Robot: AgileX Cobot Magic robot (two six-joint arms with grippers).
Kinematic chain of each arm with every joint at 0, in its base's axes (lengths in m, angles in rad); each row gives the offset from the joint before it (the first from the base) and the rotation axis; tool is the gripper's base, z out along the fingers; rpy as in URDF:
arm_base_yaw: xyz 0 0 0.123 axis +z
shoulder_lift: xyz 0 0 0 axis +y
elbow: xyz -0.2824 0 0.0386 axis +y
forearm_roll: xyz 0.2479 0 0.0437 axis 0.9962 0 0.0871
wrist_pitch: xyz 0 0 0 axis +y
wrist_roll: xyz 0.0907 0 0.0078 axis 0.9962 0 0.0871
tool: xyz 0 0 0 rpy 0 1.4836 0
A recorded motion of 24 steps. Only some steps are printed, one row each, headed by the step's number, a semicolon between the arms.
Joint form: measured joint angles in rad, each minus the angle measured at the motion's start. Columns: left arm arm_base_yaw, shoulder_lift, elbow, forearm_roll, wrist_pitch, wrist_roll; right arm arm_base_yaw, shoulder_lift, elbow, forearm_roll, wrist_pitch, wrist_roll.
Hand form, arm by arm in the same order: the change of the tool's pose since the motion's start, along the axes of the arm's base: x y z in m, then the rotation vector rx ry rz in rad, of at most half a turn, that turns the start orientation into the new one. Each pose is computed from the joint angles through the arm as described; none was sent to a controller.
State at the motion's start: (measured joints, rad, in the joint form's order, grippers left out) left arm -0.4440 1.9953 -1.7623 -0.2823 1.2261 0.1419; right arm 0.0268 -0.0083 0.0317 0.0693 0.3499 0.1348
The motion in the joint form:
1: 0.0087 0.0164 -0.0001 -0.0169 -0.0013 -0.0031; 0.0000 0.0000 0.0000 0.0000 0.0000 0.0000
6: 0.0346 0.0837 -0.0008 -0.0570 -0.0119 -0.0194; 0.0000 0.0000 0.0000 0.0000 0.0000 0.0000
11: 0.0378 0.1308 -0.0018 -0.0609 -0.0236 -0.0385; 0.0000 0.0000 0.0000 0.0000 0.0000 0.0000
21: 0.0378 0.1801 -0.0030 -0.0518 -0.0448 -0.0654; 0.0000 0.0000 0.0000 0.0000 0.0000 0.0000
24: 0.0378 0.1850 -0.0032 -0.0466 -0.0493 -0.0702; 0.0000 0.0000 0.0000 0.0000 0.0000 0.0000
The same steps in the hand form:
1: 0.0034 0.0009 -0.0065 -0.0088 0.0217 0.0146; 0.0000 0.0000 0.0000 0.0000 0.0000 0.0000
6: 0.0158 0.0041 -0.0339 -0.0215 0.0945 0.0671; 0.0000 0.0000 0.0000 0.0000 0.0000 0.0000
11: 0.0217 0.0029 -0.0540 -0.0099 0.1335 0.0940; 0.0000 0.0000 0.0000 0.0000 0.0000 0.0000
21: 0.0273 0.0015 -0.0756 0.0115 0.1626 0.1251; 0.0000 0.0000 0.0000 0.0000 0.0000 0.0000
24: 0.0282 0.0016 -0.0778 0.0164 0.1620 0.1298; 0.0000 0.0000 0.0000 0.0000 0.0000 0.0000

